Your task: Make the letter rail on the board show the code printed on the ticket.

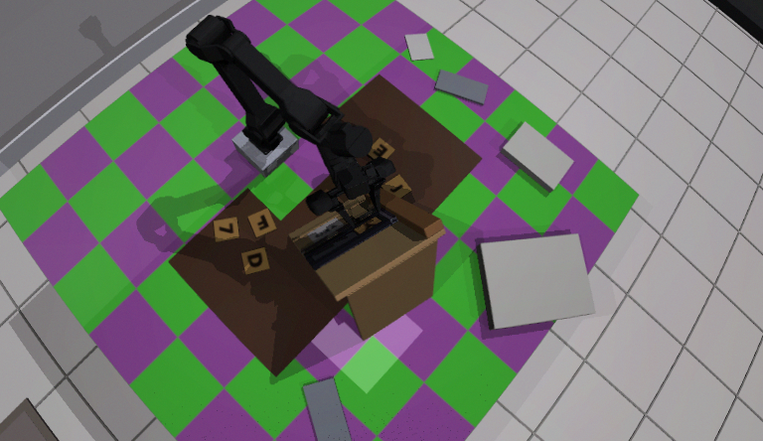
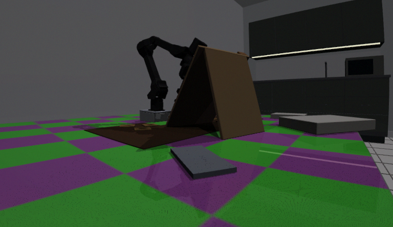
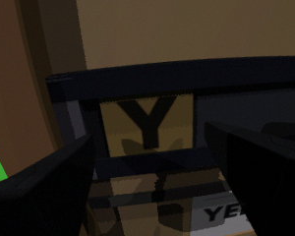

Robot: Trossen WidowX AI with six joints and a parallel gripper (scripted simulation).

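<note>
Now: gripper tip 1 cm short of the letter tile and 1 cm above it. The rest, counted from my gripper tip: brown mat: 17 cm below, 15 cm behind, 2 cm to the left; pale card: 57 cm to the left, 28 cm behind, 17 cm below; white ticket: 9 cm below, 7 cm behind, 6 cm to the right.
</note>
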